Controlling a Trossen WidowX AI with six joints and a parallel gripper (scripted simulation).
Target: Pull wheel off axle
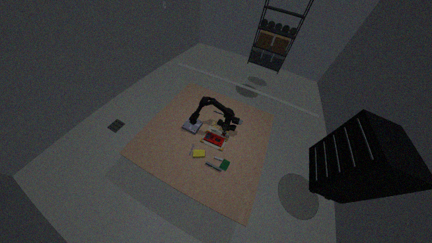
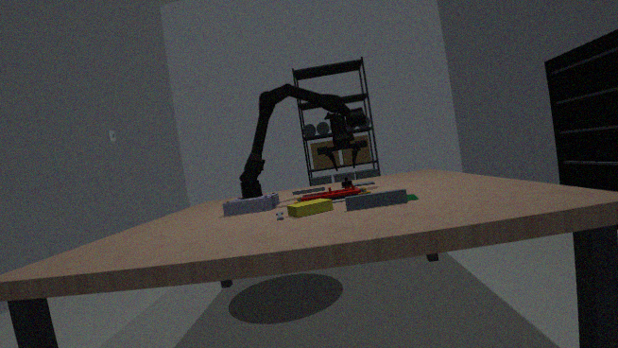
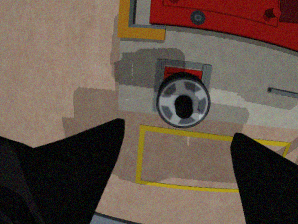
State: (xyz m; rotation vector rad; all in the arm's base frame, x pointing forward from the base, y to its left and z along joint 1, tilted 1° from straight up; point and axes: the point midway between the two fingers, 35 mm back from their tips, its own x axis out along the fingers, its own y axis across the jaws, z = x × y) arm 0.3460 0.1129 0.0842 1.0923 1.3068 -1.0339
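Now: gripper tip 5 cm above the wheel. Round my gripper tip: yellow block (6 cm behind, 35 cm to the right, 7 cm below).
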